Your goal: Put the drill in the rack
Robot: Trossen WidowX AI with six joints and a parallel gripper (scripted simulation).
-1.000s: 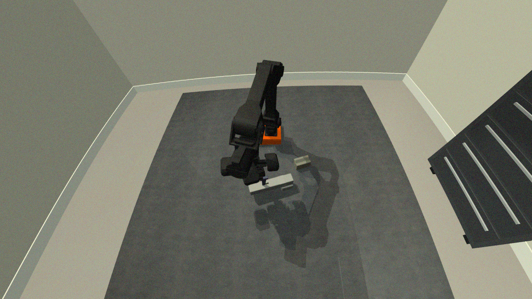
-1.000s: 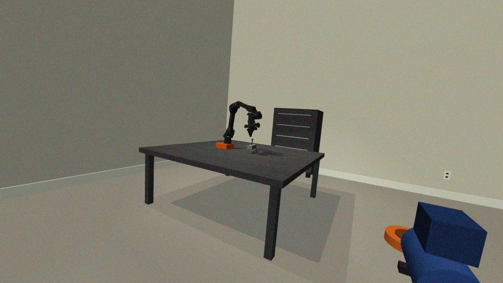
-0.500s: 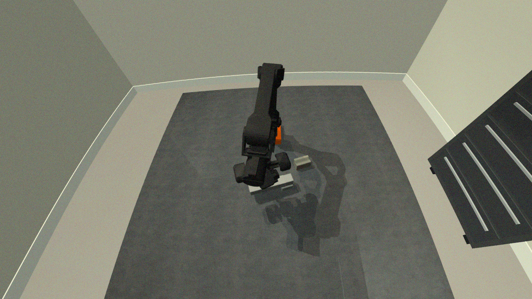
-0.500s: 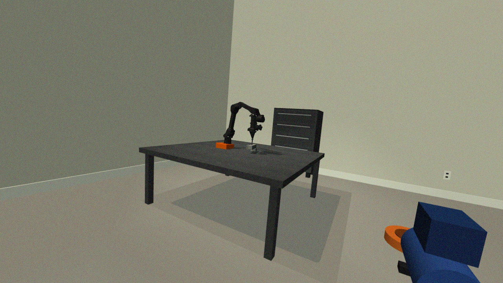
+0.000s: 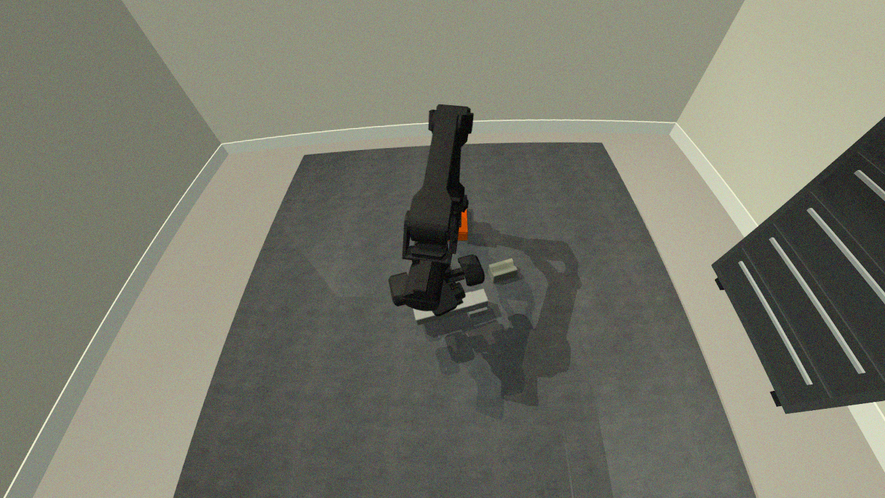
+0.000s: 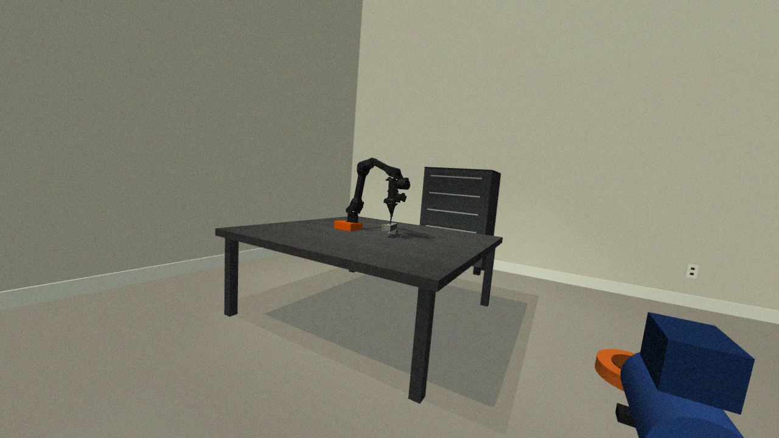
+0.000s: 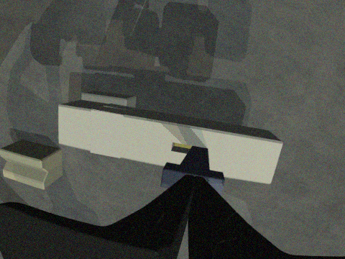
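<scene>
My gripper tip is now 30 mm above the small blue key. Round my gripper tip: drill (80 mm below, 50 mm to the left, 20 mm behind); rack (160 mm to the left, 140 mm behind, 110 mm below).
</scene>
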